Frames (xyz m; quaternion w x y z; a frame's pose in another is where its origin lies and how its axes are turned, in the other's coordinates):
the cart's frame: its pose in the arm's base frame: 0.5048 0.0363 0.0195 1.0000 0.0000 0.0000 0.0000
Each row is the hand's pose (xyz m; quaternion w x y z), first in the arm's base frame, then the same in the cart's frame.
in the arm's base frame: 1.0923 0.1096 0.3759 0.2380 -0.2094 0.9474 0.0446
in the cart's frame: 0.5875 0.0733 0.3564 0.2380 -0.2094 0.9474 0.0446
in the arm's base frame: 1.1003 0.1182 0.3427 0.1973 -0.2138 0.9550 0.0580
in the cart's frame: 0.5955 0.0819 0.3232 0.1973 -0.2138 0.9550 0.0580
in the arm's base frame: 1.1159 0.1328 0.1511 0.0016 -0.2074 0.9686 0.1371
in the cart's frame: 0.6111 0.0965 0.1316 0.0016 -0.2074 0.9686 0.1371
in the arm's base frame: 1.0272 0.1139 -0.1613 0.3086 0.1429 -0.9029 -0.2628
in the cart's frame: 0.5224 0.0776 -0.1808 0.3086 0.1429 -0.9029 -0.2628
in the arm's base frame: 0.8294 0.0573 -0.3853 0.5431 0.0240 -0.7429 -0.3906
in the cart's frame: 0.3246 0.0210 -0.4048 0.5431 0.0240 -0.7429 -0.3906
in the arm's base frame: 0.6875 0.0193 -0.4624 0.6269 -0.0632 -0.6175 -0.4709
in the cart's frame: 0.1827 -0.0170 -0.4819 0.6269 -0.0632 -0.6175 -0.4709
